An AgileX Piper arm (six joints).
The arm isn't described. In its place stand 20 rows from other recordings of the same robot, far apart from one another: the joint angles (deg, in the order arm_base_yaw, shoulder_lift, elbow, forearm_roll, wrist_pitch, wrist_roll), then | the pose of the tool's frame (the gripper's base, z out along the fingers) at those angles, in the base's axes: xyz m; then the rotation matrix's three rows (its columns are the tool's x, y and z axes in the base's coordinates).
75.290 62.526 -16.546 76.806 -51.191 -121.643 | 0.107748, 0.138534, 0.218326; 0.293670, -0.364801, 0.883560; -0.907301, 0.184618, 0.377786; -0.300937, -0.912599, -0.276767
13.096 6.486 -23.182 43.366 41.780 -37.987 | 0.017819, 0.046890, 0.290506; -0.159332, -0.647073, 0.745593; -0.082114, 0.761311, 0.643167; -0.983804, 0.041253, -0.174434
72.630 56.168 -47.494 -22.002 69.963 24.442 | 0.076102, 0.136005, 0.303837; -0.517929, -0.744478, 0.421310; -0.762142, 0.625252, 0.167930; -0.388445, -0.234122, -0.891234
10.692 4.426 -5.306 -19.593 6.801 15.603 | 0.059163, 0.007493, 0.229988; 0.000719, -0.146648, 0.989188; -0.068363, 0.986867, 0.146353; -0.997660, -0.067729, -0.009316
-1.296 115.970 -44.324 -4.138 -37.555 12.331 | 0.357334, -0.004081, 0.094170; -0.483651, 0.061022, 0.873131; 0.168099, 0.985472, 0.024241; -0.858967, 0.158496, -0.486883
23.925 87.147 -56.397 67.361 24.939 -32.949 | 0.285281, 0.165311, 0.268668; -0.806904, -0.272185, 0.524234; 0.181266, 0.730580, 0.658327; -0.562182, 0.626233, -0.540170
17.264 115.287 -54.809 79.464 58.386 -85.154 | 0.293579, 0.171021, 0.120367; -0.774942, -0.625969, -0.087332; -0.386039, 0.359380, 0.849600; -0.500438, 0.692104, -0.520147
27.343 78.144 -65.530 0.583 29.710 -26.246 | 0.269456, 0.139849, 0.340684; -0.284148, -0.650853, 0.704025; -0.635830, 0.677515, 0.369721; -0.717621, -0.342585, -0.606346
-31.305 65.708 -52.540 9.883 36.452 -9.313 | 0.205807, -0.114296, 0.319276; -0.606260, 0.440423, 0.662175; 0.341544, 0.896141, -0.283334; -0.718190, 0.054388, -0.693719
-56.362 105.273 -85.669 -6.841 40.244 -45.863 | 0.222575, -0.347162, 0.269288; -0.948909, 0.185210, 0.255478; 0.025519, 0.852017, -0.522892; -0.314517, -0.489657, -0.813213
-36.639 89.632 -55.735 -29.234 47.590 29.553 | 0.214996, -0.200791, 0.222715; -0.657275, 0.753600, 0.008728; 0.668142, 0.588020, -0.455871; -0.348676, -0.293801, -0.890003
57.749 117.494 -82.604 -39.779 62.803 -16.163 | 0.256197, 0.308985, 0.175111; -0.019106, -0.859404, 0.510941; -0.957531, -0.131322, -0.256689; 0.287697, -0.494146, -0.820396
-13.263 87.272 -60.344 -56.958 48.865 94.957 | 0.286136, -0.126472, 0.276633; -0.098020, 0.948949, 0.299814; 0.630159, 0.292357, -0.719324; -0.770254, 0.118423, -0.626646
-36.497 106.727 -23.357 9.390 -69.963 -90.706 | 0.216171, -0.177292, 0.127623; -0.714228, -0.089525, 0.694163; -0.699606, 0.120648, -0.704269; -0.020700, -0.988650, -0.148803
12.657 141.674 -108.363 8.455 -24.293 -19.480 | 0.554672, 0.118922, 0.161513; -0.038289, -0.171260, 0.984482; -0.217178, 0.963080, 0.159090; -0.975381, -0.207717, -0.074069
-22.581 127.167 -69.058 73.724 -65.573 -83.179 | 0.348618, -0.231117, 0.121192; -0.742872, 0.664388, 0.082035; 0.058614, 0.186627, -0.980681; -0.666862, -0.723712, -0.177582
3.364 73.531 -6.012 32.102 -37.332 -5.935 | 0.168465, -0.019475, 0.149818; -0.383713, 0.383338, 0.840128; 0.310721, 0.910318, -0.273449; -0.869607, 0.156120, -0.468412
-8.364 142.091 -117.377 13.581 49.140 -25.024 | 0.520258, -0.060156, 0.119075; -0.903331, -0.179147, 0.389743; -0.142080, 0.982283, 0.122204; -0.404731, 0.055016, -0.912780
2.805 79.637 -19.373 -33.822 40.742 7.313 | 0.148292, -0.025832, 0.129422; -0.923706, -0.383083, 0.003868; -0.358176, 0.859977, -0.363523; 0.135933, -0.337174, -0.931577
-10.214 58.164 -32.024 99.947 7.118 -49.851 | 0.209197, -0.026408, 0.282590; -0.166207, 0.297746, 0.940065; 0.804447, 0.592289, -0.045366; -0.570298, 0.748693, -0.337963
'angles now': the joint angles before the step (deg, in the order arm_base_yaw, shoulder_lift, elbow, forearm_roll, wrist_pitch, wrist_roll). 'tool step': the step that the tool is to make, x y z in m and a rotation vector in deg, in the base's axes. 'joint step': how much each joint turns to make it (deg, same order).
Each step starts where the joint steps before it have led.
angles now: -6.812 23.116 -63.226 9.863 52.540 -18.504
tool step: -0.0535 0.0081 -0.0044 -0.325 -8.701 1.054
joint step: 0.003 -9.419 -0.006 1.258 0.759 0.002
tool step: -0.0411 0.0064 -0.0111 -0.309 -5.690 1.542
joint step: 0.282 -7.353 -0.110 1.252 1.812 0.009
